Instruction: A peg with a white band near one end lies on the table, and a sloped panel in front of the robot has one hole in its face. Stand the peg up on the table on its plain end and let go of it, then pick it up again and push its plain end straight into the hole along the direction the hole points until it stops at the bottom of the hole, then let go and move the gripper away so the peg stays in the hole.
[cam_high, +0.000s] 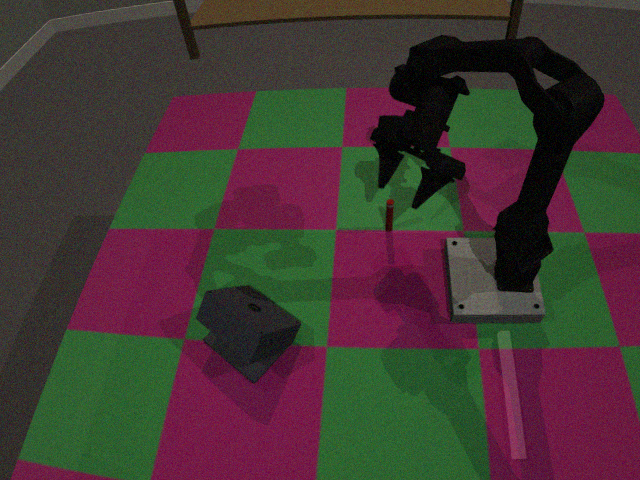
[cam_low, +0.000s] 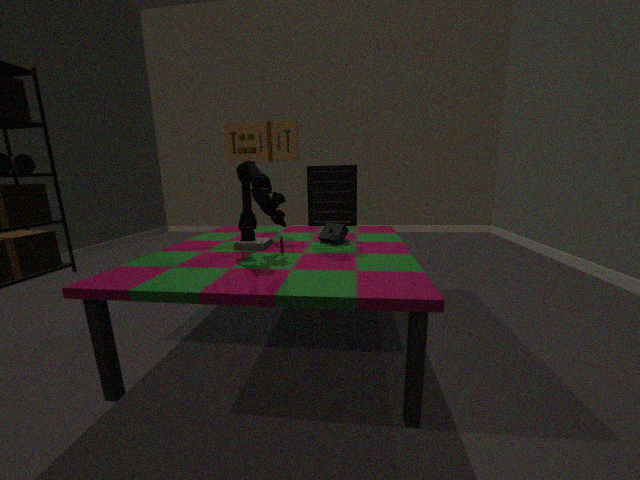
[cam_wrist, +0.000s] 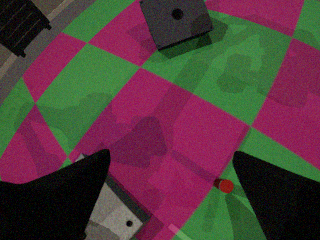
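Right now my gripper tip is 90 mm above the red peg, 50 mm to the left of it and 10 mm short of it. From my gripper tip the other things lie so: sloped panel 230 mm ahead, 210 mm to the left, 100 mm below.
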